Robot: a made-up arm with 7 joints.
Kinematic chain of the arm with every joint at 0, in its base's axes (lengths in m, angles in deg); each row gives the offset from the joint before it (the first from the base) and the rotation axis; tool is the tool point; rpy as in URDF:
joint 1: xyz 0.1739 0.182 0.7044 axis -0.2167 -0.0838 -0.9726
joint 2: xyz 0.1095 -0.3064 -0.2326 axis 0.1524 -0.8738 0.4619
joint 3: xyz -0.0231 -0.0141 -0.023 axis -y
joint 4: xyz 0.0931 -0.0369 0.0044 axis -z
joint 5: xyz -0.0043 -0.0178 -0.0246 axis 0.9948 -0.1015 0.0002
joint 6: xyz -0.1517 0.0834 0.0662 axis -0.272 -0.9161 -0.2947
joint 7: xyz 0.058 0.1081 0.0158 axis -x
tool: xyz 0.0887 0.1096 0.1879 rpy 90 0 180
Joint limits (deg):
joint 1: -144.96..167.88
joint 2: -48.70..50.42
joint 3: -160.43..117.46
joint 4: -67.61..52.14
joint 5: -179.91..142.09
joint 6: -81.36..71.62
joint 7: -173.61..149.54
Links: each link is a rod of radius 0.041 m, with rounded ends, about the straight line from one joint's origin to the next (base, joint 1, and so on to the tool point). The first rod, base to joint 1, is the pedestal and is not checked.
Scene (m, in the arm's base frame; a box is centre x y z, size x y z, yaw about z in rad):
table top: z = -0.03
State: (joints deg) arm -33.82 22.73 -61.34 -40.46 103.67 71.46 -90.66
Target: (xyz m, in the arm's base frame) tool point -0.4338 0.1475 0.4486
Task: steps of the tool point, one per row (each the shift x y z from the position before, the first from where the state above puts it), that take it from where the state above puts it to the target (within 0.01 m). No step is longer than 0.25 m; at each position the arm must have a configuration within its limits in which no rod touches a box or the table.
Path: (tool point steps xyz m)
1: -0.1615 -0.1397 0.0215
2: -0.1944 -0.0820 0.0301
3: -0.2068 -0.0159 0.0339
4: -0.1966 0.0501 0.0331
5: -0.1660 0.1084 0.0285
6: -0.1184 0.1514 0.0212
7: -0.0610 0.1750 0.0126
8: -0.0017 0.1769 0.0049

